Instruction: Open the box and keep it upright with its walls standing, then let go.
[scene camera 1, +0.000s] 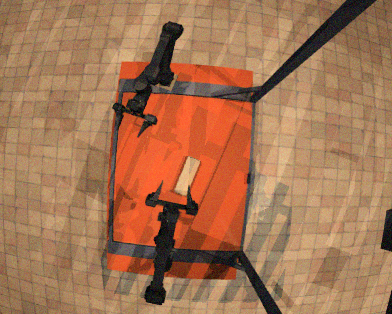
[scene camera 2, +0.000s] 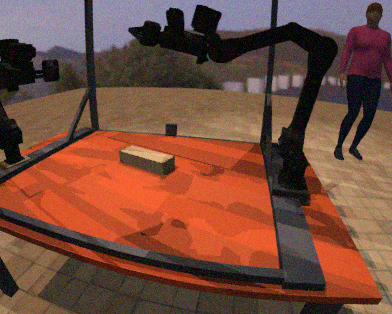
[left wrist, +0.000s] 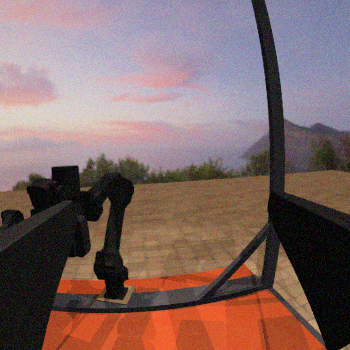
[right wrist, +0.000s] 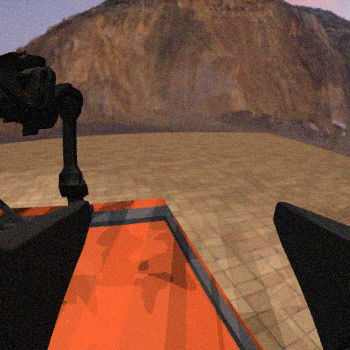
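Pixels of known places: left gripper, fingertip midpoint: (scene camera 1: 175, 182) (scene camera 2: 137, 31) (left wrist: 172, 206); right gripper, fingertip midpoint: (scene camera 1: 127, 133) (scene camera 2: 41, 70) (right wrist: 184, 212); left arm's base, origin of the base link: (scene camera 2: 290, 183); right arm's base, origin of the base link: (scene camera 1: 166, 80) (scene camera 2: 14, 160) (left wrist: 115, 292).
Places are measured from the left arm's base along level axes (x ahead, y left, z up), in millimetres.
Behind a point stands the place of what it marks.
Note:
The box (scene camera 1: 187, 175) @(x 477, y -38, z 3 mm) (scene camera 2: 146, 160) @(x 448, y 2, z -3 mm) is a small, long, pale block lying on the orange table (scene camera 1: 220, 220) @(x 267, y -261, z -38 mm) (scene camera 2: 235, 230) @(x 123, y 198, z -38 mm). Its top looks flat and covered, with no raised walls or flaps visible. It does not show in either wrist view. My left gripper (scene camera 1: 174, 185) @(x 468, y 0, z 398 mm) (scene camera 2: 133, 31) @(x 468, y 0, z 398 mm) (left wrist: 172, 206) @(x 468, y 0, z 398 mm) is open and empty. In scene camera 2 it hangs high above the table, above the box's level. My right gripper (scene camera 1: 129, 130) @(x 606, y 232, z 301 mm) (right wrist: 184, 212) @(x 606, y 232, z 301 mm) is open and empty, raised near the table's left edge in scene camera 1, away from the box.
Dark frame rails (scene camera 1: 200, 256) @(x 45, y -195, z -18 mm) (scene camera 2: 300, 245) @(x -17, y 233, z -18 mm) border the table. Upright posts (scene camera 2: 90, 60) @(x 935, y -298, z 331 mm) (left wrist: 274, 125) @(x 935, y -297, z 473 mm) stand at its corners. A small dark block (scene camera 2: 171, 130) @(x 516, y -357, z -9 mm) sits at the far edge. A person (scene camera 2: 367, 65) stands beyond the table in scene camera 2.

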